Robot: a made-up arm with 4 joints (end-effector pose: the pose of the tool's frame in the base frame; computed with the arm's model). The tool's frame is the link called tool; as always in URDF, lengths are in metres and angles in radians.
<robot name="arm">
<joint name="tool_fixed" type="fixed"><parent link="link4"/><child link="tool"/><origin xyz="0 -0.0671 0.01" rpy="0.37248 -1.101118 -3.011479"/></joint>
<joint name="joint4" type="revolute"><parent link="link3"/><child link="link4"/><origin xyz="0.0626 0.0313 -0.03" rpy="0 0 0"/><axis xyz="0 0 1"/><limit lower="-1.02" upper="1.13" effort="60" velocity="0.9"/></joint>
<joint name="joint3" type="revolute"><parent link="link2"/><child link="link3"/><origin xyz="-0.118 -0.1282 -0.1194" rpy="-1.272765 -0.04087 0.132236"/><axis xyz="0 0 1"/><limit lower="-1.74" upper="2.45" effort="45" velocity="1.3"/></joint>
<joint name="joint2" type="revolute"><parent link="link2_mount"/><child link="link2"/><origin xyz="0.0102 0.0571 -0.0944" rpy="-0.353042 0.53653 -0.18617"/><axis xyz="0 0 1"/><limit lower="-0.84" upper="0.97" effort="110" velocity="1.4"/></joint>
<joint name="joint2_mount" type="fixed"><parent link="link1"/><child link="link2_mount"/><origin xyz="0.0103 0.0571 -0.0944" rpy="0 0 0"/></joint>
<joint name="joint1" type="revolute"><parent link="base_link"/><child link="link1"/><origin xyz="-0.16 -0.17 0.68" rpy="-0.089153 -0.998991 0.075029"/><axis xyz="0 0 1"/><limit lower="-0.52" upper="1.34" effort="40" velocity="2.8"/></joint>
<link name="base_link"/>
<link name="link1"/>
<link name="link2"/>
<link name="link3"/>
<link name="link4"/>
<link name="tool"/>
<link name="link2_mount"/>
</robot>
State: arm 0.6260 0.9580 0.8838 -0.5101
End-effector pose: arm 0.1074 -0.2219 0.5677 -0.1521 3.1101 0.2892
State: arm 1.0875 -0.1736 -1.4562 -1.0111
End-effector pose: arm -0.0476 -0.3288 0.5395 -1.6076 -0.1607 1.7162
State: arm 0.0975 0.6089 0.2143 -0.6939
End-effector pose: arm 0.0219 -0.2607 0.5417 0.0454 1.8537 1.6461
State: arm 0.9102 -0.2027 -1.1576 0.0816
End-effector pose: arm -0.1072 -0.2900 0.5629 -0.6840 1.2069 1.4286
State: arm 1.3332 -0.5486 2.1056 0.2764
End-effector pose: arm -0.0015 -0.3991 0.4619 -1.9915 -2.0625 1.0494
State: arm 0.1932 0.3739 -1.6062 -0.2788
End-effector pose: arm -0.0682 -0.2859 0.5402 -0.7450 0.3318 1.7514
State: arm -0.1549 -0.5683 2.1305 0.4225
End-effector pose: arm -0.0683 -0.0877 0.3371 -1.5885 -0.9989 -0.2896
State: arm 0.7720 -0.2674 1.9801 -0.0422
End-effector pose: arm -0.0287 -0.3194 0.4364 -1.8535 -2.2707 0.4675
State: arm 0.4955 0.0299 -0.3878 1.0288
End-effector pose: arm 0.0133 -0.2244 0.5746 0.9517 2.4312 0.7140
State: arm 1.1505 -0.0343 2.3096 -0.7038
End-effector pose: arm -0.0015 -0.3369 0.5451 1.2132 2.5667 -0.8285
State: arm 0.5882 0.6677 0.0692 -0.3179
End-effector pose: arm 0.0600 -0.2330 0.5887 -0.2735 2.4965 1.1862
